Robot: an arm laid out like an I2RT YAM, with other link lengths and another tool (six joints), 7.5 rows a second.
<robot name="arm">
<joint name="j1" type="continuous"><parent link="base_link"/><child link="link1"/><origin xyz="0 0 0.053"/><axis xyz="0 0 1"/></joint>
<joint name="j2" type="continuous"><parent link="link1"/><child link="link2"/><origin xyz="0.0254 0.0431 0.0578" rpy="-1.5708 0 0"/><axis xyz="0 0 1"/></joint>
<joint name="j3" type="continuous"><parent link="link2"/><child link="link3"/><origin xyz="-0.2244 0 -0.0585" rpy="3.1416 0 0"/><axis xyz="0 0 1"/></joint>
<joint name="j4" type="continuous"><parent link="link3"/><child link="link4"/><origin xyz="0.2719 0.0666 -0.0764"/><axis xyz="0 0 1"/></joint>
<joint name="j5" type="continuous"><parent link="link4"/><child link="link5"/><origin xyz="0.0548 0.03 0.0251" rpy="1.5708 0 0"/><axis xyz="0 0 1"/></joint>
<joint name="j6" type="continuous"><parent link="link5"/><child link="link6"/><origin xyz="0.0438 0 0.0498" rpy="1.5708 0 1.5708"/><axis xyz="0 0 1"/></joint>
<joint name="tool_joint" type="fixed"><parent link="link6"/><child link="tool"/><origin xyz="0.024 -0.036 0.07" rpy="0 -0.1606 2.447"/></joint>
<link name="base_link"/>
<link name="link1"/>
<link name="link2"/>
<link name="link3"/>
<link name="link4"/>
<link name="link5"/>
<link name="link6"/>
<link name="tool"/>
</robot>
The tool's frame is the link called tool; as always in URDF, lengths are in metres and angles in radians. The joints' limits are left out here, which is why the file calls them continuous.
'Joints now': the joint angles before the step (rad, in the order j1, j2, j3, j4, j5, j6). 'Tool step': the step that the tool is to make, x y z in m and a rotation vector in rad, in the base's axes. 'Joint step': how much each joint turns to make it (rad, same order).
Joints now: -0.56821 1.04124 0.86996 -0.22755 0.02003 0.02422
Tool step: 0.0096 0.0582 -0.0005 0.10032 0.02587 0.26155
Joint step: 0.10263 -0.07794 0.00022 -0.15025 -0.17547 0.00039
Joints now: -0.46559 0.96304 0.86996 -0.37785 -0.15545 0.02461
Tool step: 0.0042 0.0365 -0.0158 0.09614 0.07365 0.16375
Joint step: 0.06619 -0.00641 -0.00007 -0.11356 -0.11269 -0.00010
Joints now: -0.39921 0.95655 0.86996 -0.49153 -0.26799 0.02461
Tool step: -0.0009 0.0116 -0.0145 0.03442 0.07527 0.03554
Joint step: 0.02979 0.01453 -0.00034 -0.06791 -0.00684 -0.00036
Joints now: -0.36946 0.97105 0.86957 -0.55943 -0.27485 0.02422
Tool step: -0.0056 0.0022 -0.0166 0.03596 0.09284 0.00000
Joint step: 0.00014 0.01759 0.00000 -0.08194 0.00010 0.00011
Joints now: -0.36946 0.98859 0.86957 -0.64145 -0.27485 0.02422
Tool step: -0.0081 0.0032 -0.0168 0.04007 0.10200 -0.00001
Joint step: 0.00014 0.01705 -0.00017 -0.09223 -0.00029 0.00050
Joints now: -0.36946 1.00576 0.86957 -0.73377 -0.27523 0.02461
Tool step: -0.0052 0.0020 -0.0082 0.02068 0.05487 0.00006
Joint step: 0.00009 0.00790 0.00007 -0.05089 0.00043 -0.00032
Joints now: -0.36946 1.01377 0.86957 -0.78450 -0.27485 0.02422
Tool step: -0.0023 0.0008 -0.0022 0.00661 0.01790 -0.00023
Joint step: -0.00020 0.00007 -0.00006 -0.01900 0.00026 -0.00016
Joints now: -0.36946 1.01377 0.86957 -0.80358 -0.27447 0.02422
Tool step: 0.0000 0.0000 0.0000 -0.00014 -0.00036 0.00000
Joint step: 0.00000 -0.00027 -0.00031 0.00043 0.00000 0.00000
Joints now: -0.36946 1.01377 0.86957 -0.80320 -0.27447 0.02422
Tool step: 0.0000 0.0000 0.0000 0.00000 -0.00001 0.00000
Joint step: 0.00000 -0.00001 -0.00001 0.00001 0.00000 0.00000
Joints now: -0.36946 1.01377 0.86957 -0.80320 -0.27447 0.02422
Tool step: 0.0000 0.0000 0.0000 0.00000 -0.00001 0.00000
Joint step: 0.00000 -0.00001 -0.00001 0.00001 0.00000 0.00000
